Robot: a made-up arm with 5 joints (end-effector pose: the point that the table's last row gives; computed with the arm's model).
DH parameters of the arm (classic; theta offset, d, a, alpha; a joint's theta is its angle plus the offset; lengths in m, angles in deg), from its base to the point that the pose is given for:
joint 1: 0 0.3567 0 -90
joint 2: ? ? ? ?
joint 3: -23.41 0 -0.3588 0
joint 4: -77.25 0 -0.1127 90
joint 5: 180 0.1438 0 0
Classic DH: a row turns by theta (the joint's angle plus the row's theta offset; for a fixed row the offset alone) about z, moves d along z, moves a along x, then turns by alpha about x.
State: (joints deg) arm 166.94 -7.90 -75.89 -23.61 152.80
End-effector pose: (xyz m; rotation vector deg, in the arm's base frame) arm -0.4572 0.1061 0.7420 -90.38 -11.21 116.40
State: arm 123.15 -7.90 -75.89 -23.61 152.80
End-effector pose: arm -0.2566 0.3929 0.7420 -77.96 20.63 81.56
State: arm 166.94 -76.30 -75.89 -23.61 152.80
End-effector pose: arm 0.1807 -0.0419 0.9349 -5.41 -0.67 139.66
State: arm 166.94 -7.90 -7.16 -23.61 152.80
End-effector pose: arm -0.3454 0.0801 0.1914 -157.33 -19.51 52.23
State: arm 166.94 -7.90 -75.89 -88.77 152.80
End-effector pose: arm -0.2656 0.0616 0.7486 -9.59 -1.19 139.49
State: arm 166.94 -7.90 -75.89 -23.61 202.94
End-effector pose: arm -0.4572 0.1061 0.7420 97.10 -31.55 -138.47
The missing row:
joint 2: -79.34 0 0.1941 0
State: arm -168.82 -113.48 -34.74 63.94 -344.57
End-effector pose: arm -0.0805 -0.0159 0.7506 -3.57 -96.34 20.07
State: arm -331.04 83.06 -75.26 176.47 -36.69
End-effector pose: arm 0.1076 0.0595 0.1384 5.41 3.49 172.16
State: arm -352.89 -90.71 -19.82 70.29 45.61
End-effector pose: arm 0.2855 0.0356 0.5502 -145.70 50.88 -50.66
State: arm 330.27 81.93 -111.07 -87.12 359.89
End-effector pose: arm 0.4451 -0.2542 0.2455 80.95 -21.40 130.13
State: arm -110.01 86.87 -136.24 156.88 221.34
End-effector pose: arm -0.1158 -0.3181 0.0993 -74.09 -18.92 -58.84
